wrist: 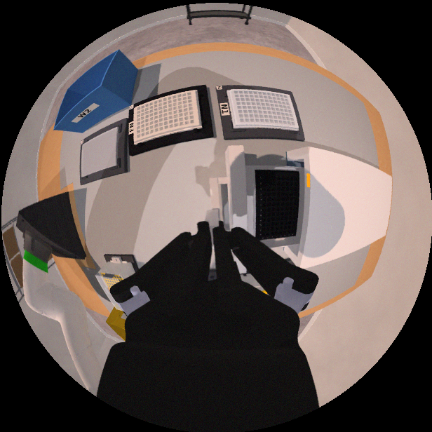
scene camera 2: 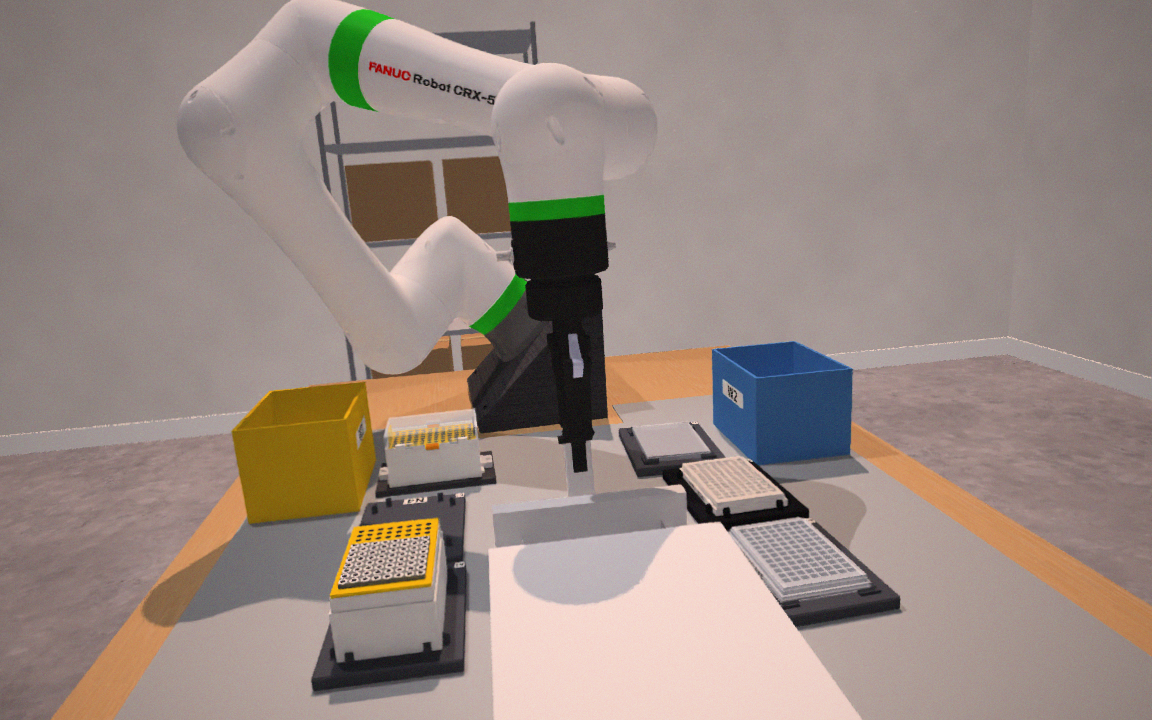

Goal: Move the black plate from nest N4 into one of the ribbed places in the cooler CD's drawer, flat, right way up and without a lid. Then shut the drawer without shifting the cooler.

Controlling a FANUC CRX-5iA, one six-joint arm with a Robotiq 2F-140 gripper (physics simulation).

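Places are measured from the arm's base along level axes (x left, y back, z up), in millimetres.
Pixels of known places: gripper, fingertip midpoint: [scene camera 2: 581, 498]; arm's base at its link origin: [scene camera 2: 530, 329].
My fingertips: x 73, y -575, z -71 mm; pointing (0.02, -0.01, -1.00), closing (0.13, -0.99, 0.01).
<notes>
Ahead of a thing's pixels: the offset from my fingertips to its middle. "pt": to the spot under its first point.
The black plate [wrist: 277, 205] lies flat, without a lid, in the cooler's drawer @[pt dz -2, dx +4, dy -47 mm] [scene camera 2: 586, 519] [wrist: 236, 197]. The drawer stands partly open in front of the white cooler [scene camera 2: 594, 628] [wrist: 360, 200]. In scene camera 2, the drawer's front panel and cooler hide the plate. My gripper [scene camera 2: 580, 468] [wrist: 212, 218] is shut and empty. It points down outside the drawer's front panel, by the pale handle; contact cannot be made out. A dark nest @[dz -44, dx -196, dy +47 mm] [scene camera 2: 424, 512] at the left holds no plate; its small upside-down label is hard to read.
Left are a yellow bin @[dz +5, dx -354, dy +205 mm] [scene camera 2: 297, 462], a white tip box @[dz -17, dx -196, dy +226 mm] [scene camera 2: 433, 450] and a yellow-topped rack @[dz -11, dx -173, dy -128 mm] [scene camera 2: 386, 594]. Right are a blue bin @[dz +5, dx +288, dy +285 mm] [scene camera 2: 785, 407] [wrist: 97, 97], a nested lid @[dz -39, dx +129, dy +261 mm] [scene camera 2: 671, 442] [wrist: 101, 151], a cream plate @[dz -36, dx +179, dy +95 mm] [scene camera 2: 732, 483] [wrist: 167, 116] and a pale plate @[dz -36, dx +201, dy -85 mm] [scene camera 2: 798, 556] [wrist: 262, 109].
</notes>
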